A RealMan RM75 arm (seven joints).
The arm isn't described. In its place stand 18 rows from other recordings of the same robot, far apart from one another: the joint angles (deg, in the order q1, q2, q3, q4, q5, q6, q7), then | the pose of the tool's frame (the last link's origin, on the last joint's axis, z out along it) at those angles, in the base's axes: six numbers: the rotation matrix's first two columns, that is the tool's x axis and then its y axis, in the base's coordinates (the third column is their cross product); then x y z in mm.
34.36, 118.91, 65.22, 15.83, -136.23, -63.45, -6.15 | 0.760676 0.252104 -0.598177 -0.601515 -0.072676 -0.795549 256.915 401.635 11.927
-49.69, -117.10, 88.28, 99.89, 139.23, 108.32, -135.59 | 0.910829 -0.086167 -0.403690 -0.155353 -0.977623 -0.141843 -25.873 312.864 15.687
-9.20, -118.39, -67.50, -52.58, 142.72, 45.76, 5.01 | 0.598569 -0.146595 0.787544 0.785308 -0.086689 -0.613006 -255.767 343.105 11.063
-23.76, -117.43, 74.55, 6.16, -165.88, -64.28, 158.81 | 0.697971 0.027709 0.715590 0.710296 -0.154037 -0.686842 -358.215 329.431 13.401
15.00, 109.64, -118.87, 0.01, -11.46, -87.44, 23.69 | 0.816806 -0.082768 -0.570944 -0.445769 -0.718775 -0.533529 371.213 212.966 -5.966
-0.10, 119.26, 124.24, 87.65, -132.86, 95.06, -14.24 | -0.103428 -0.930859 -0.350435 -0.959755 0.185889 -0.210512 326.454 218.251 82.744
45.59, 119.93, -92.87, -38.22, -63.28, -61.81, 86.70 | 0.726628 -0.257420 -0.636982 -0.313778 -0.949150 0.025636 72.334 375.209 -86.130
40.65, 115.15, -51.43, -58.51, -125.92, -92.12, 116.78 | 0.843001 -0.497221 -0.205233 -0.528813 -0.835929 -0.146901 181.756 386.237 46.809
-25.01, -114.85, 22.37, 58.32, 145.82, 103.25, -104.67 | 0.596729 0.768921 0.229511 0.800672 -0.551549 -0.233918 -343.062 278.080 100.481
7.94, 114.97, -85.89, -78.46, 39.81, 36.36, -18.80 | 0.569535 -0.616488 -0.543666 -0.762090 -0.148222 -0.630277 289.730 352.790 48.255
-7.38, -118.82, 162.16, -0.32, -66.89, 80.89, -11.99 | 0.772658 0.076340 0.630215 0.634124 -0.139353 -0.760570 -401.190 194.326 -5.636
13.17, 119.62, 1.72, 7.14, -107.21, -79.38, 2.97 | 0.808570 -0.003400 -0.588390 -0.542425 -0.391814 -0.743140 347.503 222.287 -57.580
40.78, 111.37, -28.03, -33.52, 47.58, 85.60, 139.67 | -0.086318 0.912222 0.400500 0.979883 0.150343 -0.131246 270.717 382.712 48.162
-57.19, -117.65, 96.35, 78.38, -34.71, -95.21, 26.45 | 0.852646 0.264174 -0.450785 0.129501 -0.942694 -0.307501 -38.524 353.329 -38.755
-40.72, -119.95, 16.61, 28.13, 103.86, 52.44, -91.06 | 0.308100 0.350170 0.884565 0.942232 -0.240765 -0.232874 -288.242 432.086 44.251
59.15, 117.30, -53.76, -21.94, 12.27, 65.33, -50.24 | 0.648678 -0.675038 0.351482 -0.512695 -0.728907 -0.453695 242.988 411.050 -42.960
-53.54, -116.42, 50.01, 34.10, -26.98, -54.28, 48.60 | 0.709740 0.691636 0.133824 0.622675 -0.527074 -0.578333 -223.688 461.426 1.096
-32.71, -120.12, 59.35, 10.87, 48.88, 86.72, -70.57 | 0.111231 0.223369 0.968367 0.712046 -0.697659 0.079137 -226.698 348.222 -8.069
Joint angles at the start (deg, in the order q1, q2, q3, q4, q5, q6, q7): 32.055, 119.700, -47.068, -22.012, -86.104, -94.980, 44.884
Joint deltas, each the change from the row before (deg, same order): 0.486, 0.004, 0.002, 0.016, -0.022, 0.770, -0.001; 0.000, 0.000, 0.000, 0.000, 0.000, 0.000, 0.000; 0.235, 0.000, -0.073, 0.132, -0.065, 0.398, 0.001; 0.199, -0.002, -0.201, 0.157, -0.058, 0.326, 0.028; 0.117, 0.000, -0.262, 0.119, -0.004, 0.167, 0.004; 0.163, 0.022, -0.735, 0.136, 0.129, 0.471, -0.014; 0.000, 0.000, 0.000, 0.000, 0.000, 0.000, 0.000; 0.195, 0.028, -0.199, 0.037, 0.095, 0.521, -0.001; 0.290, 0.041, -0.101, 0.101, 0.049, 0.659, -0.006; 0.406, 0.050, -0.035, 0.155, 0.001, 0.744, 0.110
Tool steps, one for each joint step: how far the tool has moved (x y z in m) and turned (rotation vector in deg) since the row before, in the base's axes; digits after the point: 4 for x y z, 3 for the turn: -0.0016, 0.0032, -0.0007, 0.227, -0.422, -0.117; 0.0000, 0.0000, 0.0000, 0.000, 0.000, 0.000; -0.0006, 0.0012, -0.0009, -0.053, -0.246, -0.106; -0.0005, 0.0007, -0.0012, -0.200, -0.247, -0.055; -0.0004, 0.0001, -0.0011, -0.220, -0.173, 0.041; -0.0007, 0.0003, -0.0023, -0.386, -0.450, 0.056; 0.0000, 0.0000, 0.0000, 0.000, 0.000, 0.000; -0.0006, 0.0014, -0.0009, 0.055, -0.276, -0.150; -0.0008, 0.0019, -0.0011, 0.099, -0.308, -0.235; -0.0012, 0.0024, -0.0013, 0.023, -0.292, -0.307
